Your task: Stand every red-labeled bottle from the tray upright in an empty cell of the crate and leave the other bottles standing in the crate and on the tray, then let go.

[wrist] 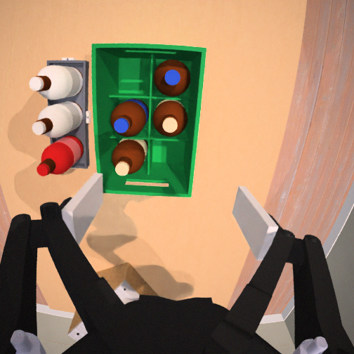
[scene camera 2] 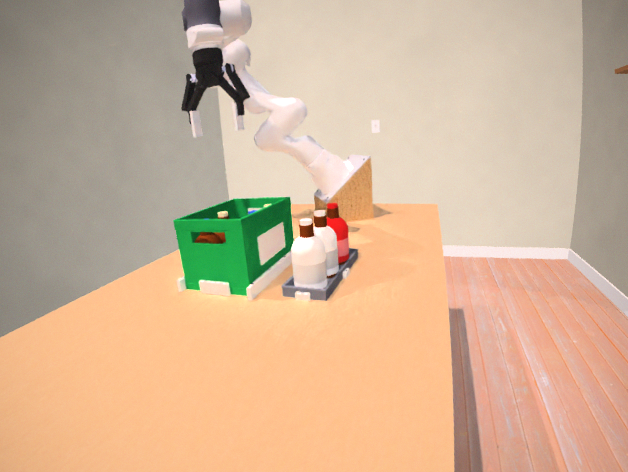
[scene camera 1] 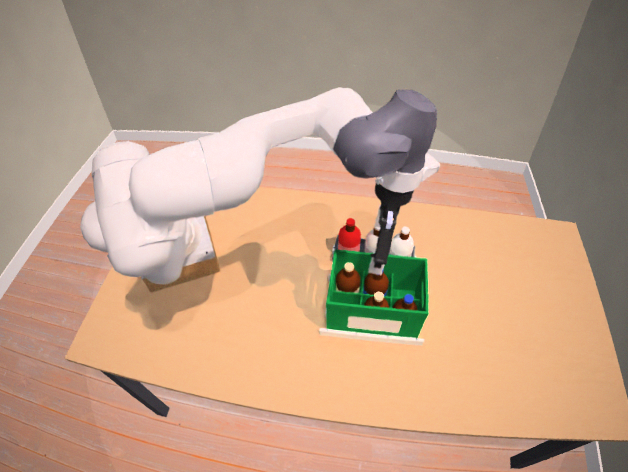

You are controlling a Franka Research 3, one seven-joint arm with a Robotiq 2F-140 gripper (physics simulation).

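Observation:
A red bottle (scene camera 1: 349, 237) (scene camera 2: 340, 238) (wrist: 62, 156) with a red cap stands on the dark tray (scene camera 2: 319, 293) (wrist: 67, 63). Two white bottles, one at the end (scene camera 1: 403, 246) (scene camera 2: 308, 261) (wrist: 62, 81) and one in the middle (scene camera 2: 327, 243) (wrist: 62, 119), stand in line with it. Several brown bottles with blue or cream caps stand in the green crate (scene camera 1: 337, 319) (scene camera 2: 213, 263) (wrist: 199, 100). In the wrist view, its upper-left and lower-right cells are empty. My gripper (scene camera 1: 376, 266) (scene camera 2: 217, 131) (wrist: 169, 194) is open and empty, high above the crate, pointing down.
The tray stands close beside the crate's long side. White strips (scene camera 1: 370, 336) (scene camera 2: 269, 276) lie along the crate's base. The arm's wooden base block (scene camera 1: 187, 274) (scene camera 2: 357, 195) stands at the far end of the table (scene camera 1: 228, 370) (scene camera 2: 253, 380).

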